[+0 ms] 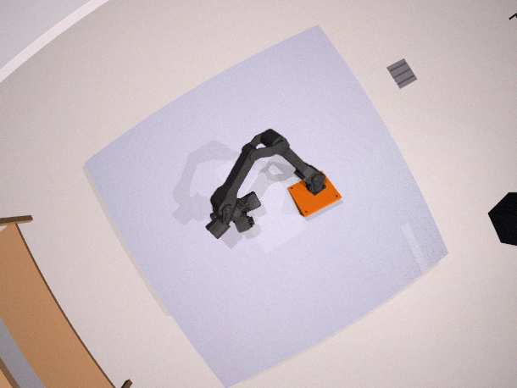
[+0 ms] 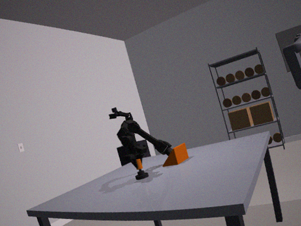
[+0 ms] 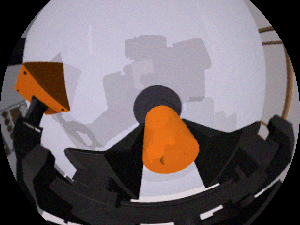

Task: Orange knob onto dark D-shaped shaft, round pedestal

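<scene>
Right now my gripper tip is 2 cm below the orange knob. From my gripper tip the other things lie so: dark round pedestal 4 cm below.
</scene>
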